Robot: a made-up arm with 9 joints.
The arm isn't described. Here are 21 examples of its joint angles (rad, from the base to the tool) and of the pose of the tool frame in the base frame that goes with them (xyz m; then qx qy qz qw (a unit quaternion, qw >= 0)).
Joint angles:
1: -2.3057 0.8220 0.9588 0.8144 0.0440 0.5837 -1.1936 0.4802 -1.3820
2: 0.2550 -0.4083 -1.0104 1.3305 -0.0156 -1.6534 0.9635 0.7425 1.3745
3: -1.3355 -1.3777 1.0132 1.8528 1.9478 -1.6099 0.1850 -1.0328 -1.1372
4: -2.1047 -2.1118 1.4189 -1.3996 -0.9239 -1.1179 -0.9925 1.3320 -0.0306
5: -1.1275 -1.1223 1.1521 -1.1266 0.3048 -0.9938 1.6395 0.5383 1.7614
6: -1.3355 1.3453 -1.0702 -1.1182 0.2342 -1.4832 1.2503 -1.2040 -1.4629
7: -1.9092 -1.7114 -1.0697 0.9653 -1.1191 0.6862 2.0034 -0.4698 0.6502
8: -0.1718 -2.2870 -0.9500 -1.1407 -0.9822 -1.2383 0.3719 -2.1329 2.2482
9: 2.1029 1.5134 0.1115 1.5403 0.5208 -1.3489 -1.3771 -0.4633 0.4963
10: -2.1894 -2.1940 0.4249 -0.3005 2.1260 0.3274 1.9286 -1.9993 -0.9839
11: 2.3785 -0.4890 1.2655 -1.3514 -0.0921 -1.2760 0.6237 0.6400 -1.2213
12: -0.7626 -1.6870 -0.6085 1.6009 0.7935 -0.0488 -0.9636 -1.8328 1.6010
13: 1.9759 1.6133 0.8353 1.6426 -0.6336 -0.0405 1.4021 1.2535 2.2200
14: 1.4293 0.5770 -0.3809 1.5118 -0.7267 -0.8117 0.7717 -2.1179 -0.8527
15: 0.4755 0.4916 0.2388 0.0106 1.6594 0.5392 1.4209 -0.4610 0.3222
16: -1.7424 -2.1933 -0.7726 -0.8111 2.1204 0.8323 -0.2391 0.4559 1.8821
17: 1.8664 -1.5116 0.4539 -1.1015 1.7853 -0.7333 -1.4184 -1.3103 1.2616
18: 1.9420 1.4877 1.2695 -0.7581 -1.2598 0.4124 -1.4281 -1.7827 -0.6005
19: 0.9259 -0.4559 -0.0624 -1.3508 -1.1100 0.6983 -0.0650 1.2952 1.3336
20: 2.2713 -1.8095 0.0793 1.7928 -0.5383 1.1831 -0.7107 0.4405 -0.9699
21: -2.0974 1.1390 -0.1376 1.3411 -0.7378 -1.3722 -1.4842 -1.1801 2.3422
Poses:
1: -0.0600 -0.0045 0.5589 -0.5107 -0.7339 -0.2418 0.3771
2: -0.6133 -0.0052 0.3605 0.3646 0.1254 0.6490 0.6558
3: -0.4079 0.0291 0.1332 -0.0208 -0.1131 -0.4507 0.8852
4: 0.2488 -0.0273 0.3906 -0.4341 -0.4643 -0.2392 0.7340
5: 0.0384 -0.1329 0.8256 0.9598 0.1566 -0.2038 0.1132
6: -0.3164 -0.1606 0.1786 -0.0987 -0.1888 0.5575 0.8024
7: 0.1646 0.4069 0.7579 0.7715 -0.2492 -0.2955 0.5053
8: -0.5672 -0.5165 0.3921 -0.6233 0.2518 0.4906 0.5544
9: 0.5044 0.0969 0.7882 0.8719 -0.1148 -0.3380 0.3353
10: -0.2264 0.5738 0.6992 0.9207 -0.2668 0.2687 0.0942
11: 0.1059 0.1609 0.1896 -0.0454 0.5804 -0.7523 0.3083
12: 0.0048 -0.5095 0.5280 0.7224 -0.2061 -0.6590 0.0381
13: -0.2712 -0.1052 0.2307 -0.8004 0.5125 -0.3039 0.0663
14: -0.1593 0.1253 0.4669 0.1215 0.7662 -0.2305 0.5874
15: 0.0546 -0.1112 -0.3616 -0.1787 0.0216 0.2596 0.9488
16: -0.0112 -0.0283 0.2994 -0.6526 -0.4070 0.5901 0.2457
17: 0.1528 0.1437 -0.0243 -0.1175 0.5003 -0.4372 0.7381
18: 0.0431 0.4348 0.1726 0.1315 0.5331 -0.7452 0.3783
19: -0.5127 -0.3693 0.5870 -0.7519 0.6496 0.0382 0.1063
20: -0.1008 0.0557 0.1058 0.2044 0.2606 0.8151 0.4753
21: -0.2903 0.2839 0.9410 0.6102 0.4391 0.2616 0.6054
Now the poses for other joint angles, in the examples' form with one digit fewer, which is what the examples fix.
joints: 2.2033 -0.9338 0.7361 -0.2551 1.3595 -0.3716 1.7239 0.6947 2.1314
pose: 0.117 -0.628 0.299 -0.529 0.258 0.808 0.039
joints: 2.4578 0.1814 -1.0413 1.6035 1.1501 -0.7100 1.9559 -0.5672 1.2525
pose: -0.595 0.203 0.296 -0.609 0.619 -0.370 0.331
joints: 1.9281 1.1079 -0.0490 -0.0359 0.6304 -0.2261 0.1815 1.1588 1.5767
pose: -0.226 0.740 0.166 0.141 0.128 0.205 0.960
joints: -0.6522 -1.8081 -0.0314 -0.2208 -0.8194 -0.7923 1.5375 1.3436 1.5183
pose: 0.095 -0.384 0.479 -0.887 -0.273 0.343 0.145
